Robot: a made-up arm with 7 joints. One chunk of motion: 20 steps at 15 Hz.
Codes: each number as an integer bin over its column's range. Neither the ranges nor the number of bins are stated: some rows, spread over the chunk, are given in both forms.
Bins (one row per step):
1: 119 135 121 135 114 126 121
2: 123 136 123 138 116 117 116
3: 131 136 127 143 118 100 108
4: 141 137 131 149 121 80 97
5: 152 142 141 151 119 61 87
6: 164 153 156 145 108 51 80
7: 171 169 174 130 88 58 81
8: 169 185 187 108 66 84 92
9: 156 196 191 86 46 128 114
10: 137 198 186 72 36 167 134
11: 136 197 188 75 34 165 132
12: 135 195 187 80 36 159 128
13: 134 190 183 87 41 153 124
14: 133 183 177 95 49 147 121
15: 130 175 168 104 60 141 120
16: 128 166 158 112 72 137 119
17: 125 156 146 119 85 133 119
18: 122 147 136 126 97 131 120
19: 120 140 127 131 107 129 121
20: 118 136 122 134 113 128 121
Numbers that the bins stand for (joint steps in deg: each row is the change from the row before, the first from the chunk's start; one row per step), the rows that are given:
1: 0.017 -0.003 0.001 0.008 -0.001 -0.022 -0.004
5: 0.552 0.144 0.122 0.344 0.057 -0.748 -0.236
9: 0.617 1.274 0.423 -1.022 -0.788 0.001 -0.052
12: 0.276 1.254 0.399 -1.148 -0.904 0.347 0.043
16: 0.163 0.646 0.224 -0.476 -0.487 0.101 -0.018
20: 0.001 0.018 0.007 -0.013 -0.013 0.001 -0.004
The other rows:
2: 0.082 0.018 0.013 0.071 0.022 -0.122 -0.038
3: 0.212 0.018 0.037 0.176 0.045 -0.312 -0.093
4: 0.374 0.039 0.061 0.302 0.080 -0.536 -0.168
6: 0.746 0.374 0.212 0.218 -0.071 -0.860 -0.284
7: 0.860 0.709 0.321 -0.097 -0.302 -0.782 -0.277
8: 0.827 1.044 0.399 -0.560 -0.556 -0.491 -0.202
10: 0.309 1.316 0.393 -1.317 -0.904 0.436 0.084
11: 0.293 1.295 0.405 -1.254 -0.927 0.414 0.071
13: 0.260 1.149 0.375 -1.001 -0.846 0.280 0.016
14: 0.244 1.002 0.339 -0.833 -0.753 0.213 -0.004
15: 0.195 0.835 0.285 -0.644 -0.626 0.146 -0.011
17: 0.115 0.437 0.152 -0.329 -0.337 0.056 -0.018
18: 0.066 0.248 0.091 -0.182 -0.198 0.034 -0.011
19: 0.034 0.102 0.037 -0.076 -0.082 0.012 -0.004

